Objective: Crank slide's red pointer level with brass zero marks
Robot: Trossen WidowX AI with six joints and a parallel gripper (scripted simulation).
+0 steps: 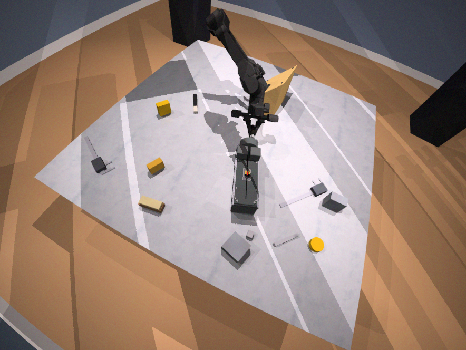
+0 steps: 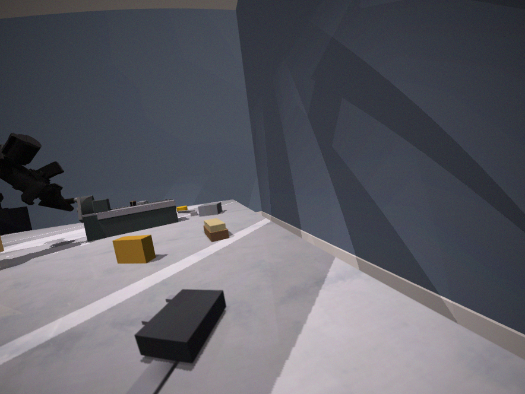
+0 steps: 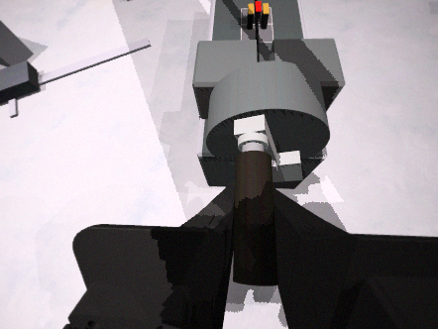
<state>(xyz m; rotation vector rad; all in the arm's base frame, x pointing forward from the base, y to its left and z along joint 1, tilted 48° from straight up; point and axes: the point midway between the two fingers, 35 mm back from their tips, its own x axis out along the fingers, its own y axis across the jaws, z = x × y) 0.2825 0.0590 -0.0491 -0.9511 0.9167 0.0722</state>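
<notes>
Now: the dark brown crank handle 10 mm behind my gripper tip, 10 mm to the right of it and 30 mm above it. Also, from my gripper tip: tan block: 420 mm ahead, 190 mm to the right, 80 mm below; yellow cube: 20 mm ahead, 460 mm to the right, 60 mm below; red pointer: 160 mm ahead, 60 mm to the left, 10 mm below.
</notes>
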